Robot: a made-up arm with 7 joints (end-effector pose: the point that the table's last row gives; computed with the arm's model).
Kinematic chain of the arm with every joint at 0, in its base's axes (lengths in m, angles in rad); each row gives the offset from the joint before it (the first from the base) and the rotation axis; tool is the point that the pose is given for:
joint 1: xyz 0 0 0.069 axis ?
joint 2: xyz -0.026 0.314 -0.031 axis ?
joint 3: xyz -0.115 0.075 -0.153 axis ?
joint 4: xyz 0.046 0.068 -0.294 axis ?
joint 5: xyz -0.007 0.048 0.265 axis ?
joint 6: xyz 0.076 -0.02 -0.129 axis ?
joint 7: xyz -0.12 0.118 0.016 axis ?
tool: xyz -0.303 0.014 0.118
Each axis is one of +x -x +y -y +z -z.
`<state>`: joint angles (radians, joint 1 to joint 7).
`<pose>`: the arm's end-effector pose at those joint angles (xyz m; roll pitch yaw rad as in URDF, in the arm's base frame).
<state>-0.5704 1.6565 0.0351 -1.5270 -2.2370 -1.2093 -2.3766</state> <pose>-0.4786 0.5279 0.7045 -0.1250 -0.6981 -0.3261</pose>
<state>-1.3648 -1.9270 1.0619 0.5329 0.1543 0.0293 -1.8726</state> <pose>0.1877 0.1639 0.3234 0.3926 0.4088 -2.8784</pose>
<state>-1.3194 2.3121 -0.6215 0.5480 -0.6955 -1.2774 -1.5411</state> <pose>-0.3962 -0.1227 0.1984 2.7887 -0.4528 -0.0832</pose>
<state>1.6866 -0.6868 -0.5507 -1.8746 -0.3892 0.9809 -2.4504</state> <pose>-0.3140 -0.8602 0.1701 -1.7737 0.3783 1.4953</pose>
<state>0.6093 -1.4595 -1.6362 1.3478 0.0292 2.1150 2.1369</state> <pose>-0.0916 -0.2616 0.0706 -0.0046 0.6058 2.4841</pose>
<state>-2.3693 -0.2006 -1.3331 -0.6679 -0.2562 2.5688 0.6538</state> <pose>-0.0575 0.0687 1.0116 1.8418 0.6067 2.7758</pose>
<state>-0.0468 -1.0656 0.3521 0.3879 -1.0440 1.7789 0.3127</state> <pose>-0.0163 -0.1128 -0.5663 -1.3744 -0.6874 2.2223</pose>
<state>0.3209 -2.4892 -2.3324 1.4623 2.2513 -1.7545 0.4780</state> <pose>0.2918 -0.1412 0.3674 0.2940 -0.3317 2.9752</pose>
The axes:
joint 1: -x
joint 2: +x
joint 3: -z
joint 4: +x
joint 5: -z
joint 6: -y
joint 7: +z

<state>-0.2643 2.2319 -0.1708 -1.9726 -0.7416 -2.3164 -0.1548</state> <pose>0.0893 0.6663 1.1314 2.6232 1.2464 -2.8884</pose>
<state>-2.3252 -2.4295 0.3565 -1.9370 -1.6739 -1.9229 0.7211</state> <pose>0.0641 0.0552 -0.6665 -2.5713 -0.6229 -2.8568</pose>
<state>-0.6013 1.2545 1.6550 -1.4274 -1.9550 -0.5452 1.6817</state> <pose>0.2335 0.8810 0.2276 -1.2623 -0.8002 -1.4765</pose>
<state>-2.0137 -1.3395 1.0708 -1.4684 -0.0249 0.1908 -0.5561</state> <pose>-0.0156 0.7140 0.0806 -1.0721 0.0247 -1.0457</pose>
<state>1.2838 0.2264 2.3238 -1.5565 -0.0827 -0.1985 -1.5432</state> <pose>0.1274 -0.8002 -0.5288 0.5644 -0.5776 1.6775</pose>
